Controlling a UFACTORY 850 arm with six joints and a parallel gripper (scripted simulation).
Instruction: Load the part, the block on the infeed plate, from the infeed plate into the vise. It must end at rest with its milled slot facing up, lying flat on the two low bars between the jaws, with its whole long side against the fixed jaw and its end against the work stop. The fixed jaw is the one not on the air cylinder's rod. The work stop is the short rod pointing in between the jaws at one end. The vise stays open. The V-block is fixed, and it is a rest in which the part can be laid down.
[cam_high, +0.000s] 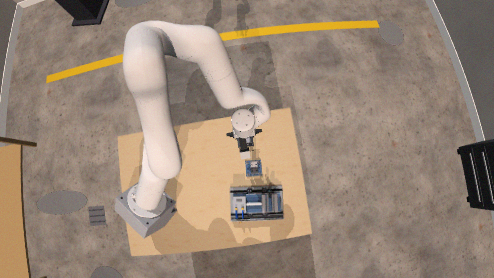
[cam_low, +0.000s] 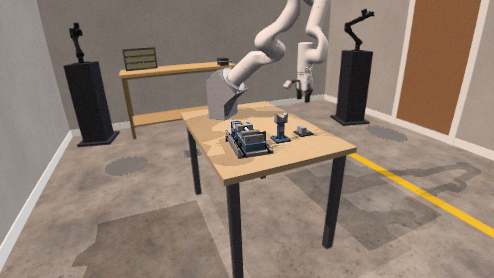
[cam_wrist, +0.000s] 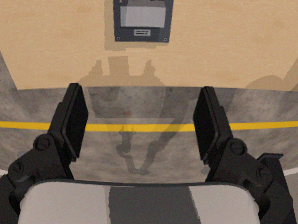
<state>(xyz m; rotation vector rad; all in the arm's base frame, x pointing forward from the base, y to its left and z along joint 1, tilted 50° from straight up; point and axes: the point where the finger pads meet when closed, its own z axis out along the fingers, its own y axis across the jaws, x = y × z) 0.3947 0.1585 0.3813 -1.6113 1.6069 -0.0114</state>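
My gripper is now 10 mm to the right of the part and 190 mm above it. The rest, counted from my hand: white cylinder rod: 80 mm ahead, 350 mm to the right, 140 mm below; work stop: 160 mm ahead, 290 mm to the right, 130 mm below; grey vise jaw: 130 mm ahead, 340 mm to the right, 140 mm below.
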